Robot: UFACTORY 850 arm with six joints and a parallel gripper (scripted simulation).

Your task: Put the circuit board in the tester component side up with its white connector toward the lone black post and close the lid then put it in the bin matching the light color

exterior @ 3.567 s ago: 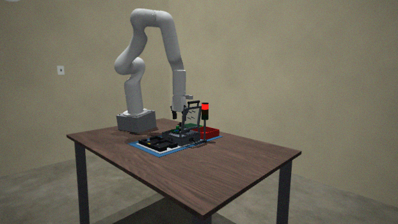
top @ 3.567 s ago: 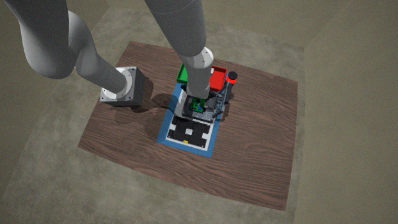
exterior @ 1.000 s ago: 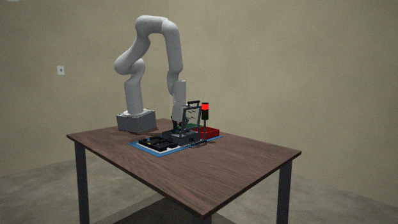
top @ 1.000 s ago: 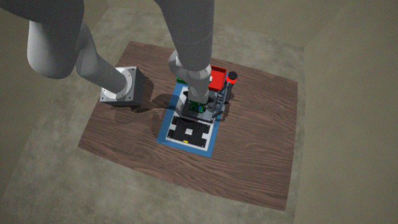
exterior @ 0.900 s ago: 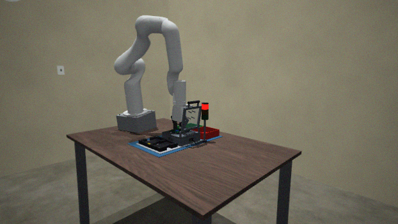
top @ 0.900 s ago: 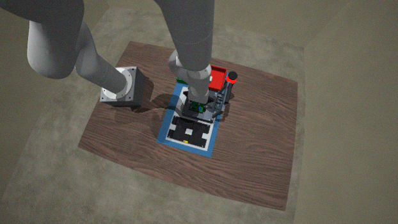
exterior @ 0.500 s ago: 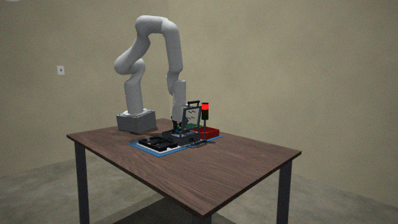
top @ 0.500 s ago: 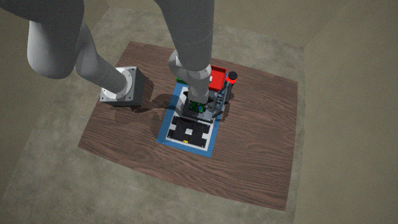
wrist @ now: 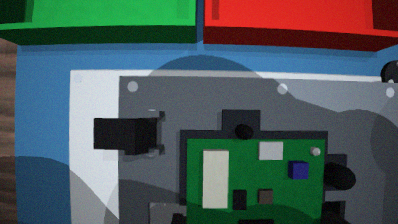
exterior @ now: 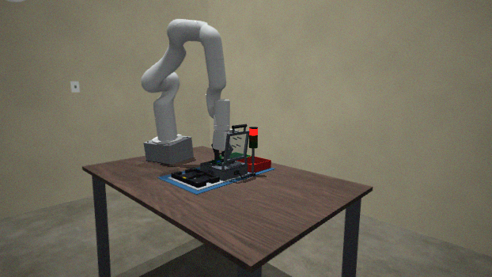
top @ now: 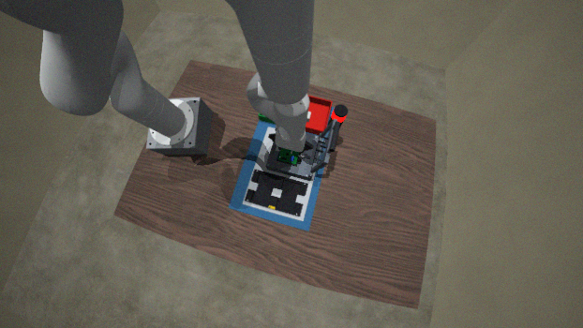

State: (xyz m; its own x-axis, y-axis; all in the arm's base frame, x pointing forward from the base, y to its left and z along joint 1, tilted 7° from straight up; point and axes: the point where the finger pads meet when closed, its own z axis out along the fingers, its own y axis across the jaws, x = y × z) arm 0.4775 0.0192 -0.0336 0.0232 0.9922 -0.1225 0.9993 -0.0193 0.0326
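My gripper is now 1 cm above the green circuit board. The rest, counted from my hand: red bin 5 cm ahead, 20 cm to the left, 7 cm below; tester lid 12 cm ahead, 10 cm above; green bin 10 cm behind, 20 cm to the left, 7 cm below.
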